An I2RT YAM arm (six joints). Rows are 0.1 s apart.
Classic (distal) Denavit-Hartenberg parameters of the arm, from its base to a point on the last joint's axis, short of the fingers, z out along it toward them. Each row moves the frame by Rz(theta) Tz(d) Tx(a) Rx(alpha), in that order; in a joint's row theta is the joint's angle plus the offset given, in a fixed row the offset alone. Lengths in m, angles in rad.
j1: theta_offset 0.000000; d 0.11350; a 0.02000; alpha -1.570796
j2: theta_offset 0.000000; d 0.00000; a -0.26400; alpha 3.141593
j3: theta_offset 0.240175; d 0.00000; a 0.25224; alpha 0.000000
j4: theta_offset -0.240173; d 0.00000; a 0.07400; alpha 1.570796
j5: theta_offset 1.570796; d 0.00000; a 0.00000; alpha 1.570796
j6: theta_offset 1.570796; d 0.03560; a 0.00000; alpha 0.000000
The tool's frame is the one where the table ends.
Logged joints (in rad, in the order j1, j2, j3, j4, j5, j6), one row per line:
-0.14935 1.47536 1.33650 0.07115 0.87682 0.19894
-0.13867 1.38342 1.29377 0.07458 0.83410 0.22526
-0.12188 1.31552 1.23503 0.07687 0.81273 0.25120
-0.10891 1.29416 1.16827 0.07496 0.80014 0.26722
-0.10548 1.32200 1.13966 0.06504 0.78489 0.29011
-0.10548 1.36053 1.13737 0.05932 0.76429 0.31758
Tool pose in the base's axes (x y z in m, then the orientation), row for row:
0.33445 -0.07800 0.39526 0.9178 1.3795 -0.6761
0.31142 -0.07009 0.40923 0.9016 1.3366 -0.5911
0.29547 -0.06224 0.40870 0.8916 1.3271 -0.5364
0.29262 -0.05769 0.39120 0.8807 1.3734 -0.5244
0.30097 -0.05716 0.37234 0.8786 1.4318 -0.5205
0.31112 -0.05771 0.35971 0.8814 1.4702 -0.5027
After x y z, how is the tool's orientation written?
As a rotation vector, in radians.
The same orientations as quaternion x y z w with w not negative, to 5 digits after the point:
0.40007 0.60133 -0.29471 0.62569
0.39742 0.58916 -0.26055 0.65350
0.39482 0.58767 -0.23753 0.66508
0.38841 0.60570 -0.23127 0.65481
0.38484 0.62714 -0.22798 0.63766
0.38440 0.64119 -0.21924 0.62694

